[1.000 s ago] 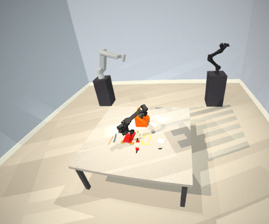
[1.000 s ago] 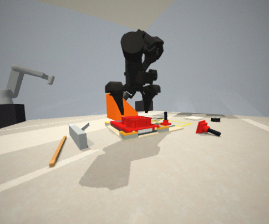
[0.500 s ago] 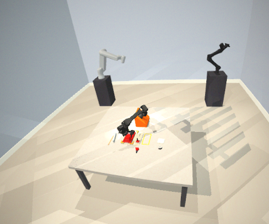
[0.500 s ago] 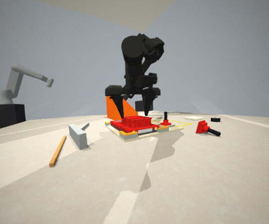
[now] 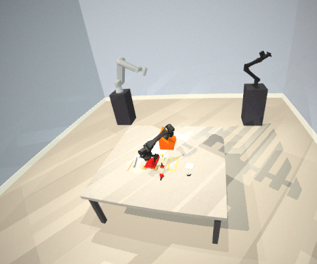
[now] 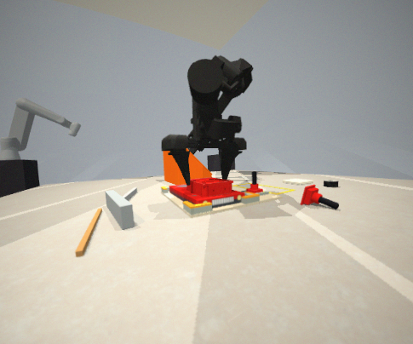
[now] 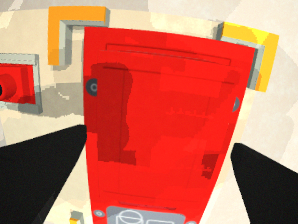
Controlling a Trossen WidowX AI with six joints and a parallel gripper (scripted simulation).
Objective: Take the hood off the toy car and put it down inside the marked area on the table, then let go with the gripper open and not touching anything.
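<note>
The red hood is right at my gripper tip. Also, from my gripper tip: black disc: 40 cm to the left, 10 cm ahead, 3 cm below; then orange stick: 22 cm to the right, 4 cm below, 2 cm ahead.
</note>
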